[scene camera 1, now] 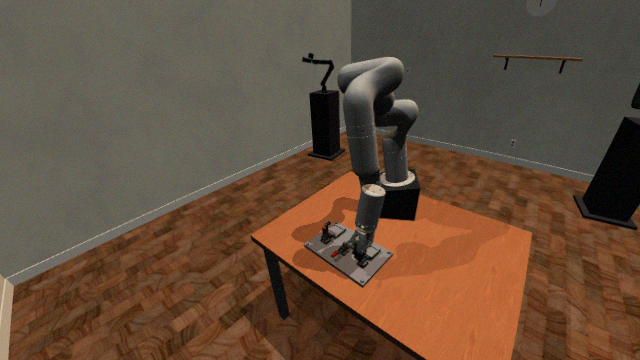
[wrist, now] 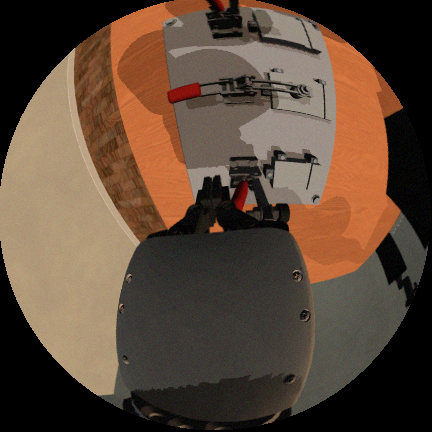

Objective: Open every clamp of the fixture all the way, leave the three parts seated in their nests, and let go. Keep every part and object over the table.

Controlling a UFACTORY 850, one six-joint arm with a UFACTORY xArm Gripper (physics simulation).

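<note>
The fixture plate [scene camera 1: 361, 276] [wrist: 212, 145] lies on the table. The middle clamp [wrist: 240, 87] is down: its red handle [scene camera 1: 335, 254] [wrist: 184, 93] lies low toward the plate's edge and its tip is over the middle part [wrist: 295, 107]. The far clamp [scene camera 1: 326, 233] [wrist: 225, 25] stands raised, clear of the far part [scene camera 1: 336, 230] [wrist: 282, 31]. The near clamp [wrist: 244, 167] has its arm raised off the near part [wrist: 292, 175], its red handle [wrist: 241, 195] upright. My gripper [scene camera 1: 361, 255] [wrist: 214, 187] is shut and empty, close beside that handle; contact is unclear. The parts look seated.
The wooden table [scene camera 1: 460, 280] [wrist: 320, 245] extends around the plate, with its edge [wrist: 127, 150] at the left of the wrist view. The arm's black base block [scene camera 1: 401, 201] stands behind the fixture. Black pedestals [scene camera 1: 325, 122] [scene camera 1: 617, 170] stand on the floor beyond the table.
</note>
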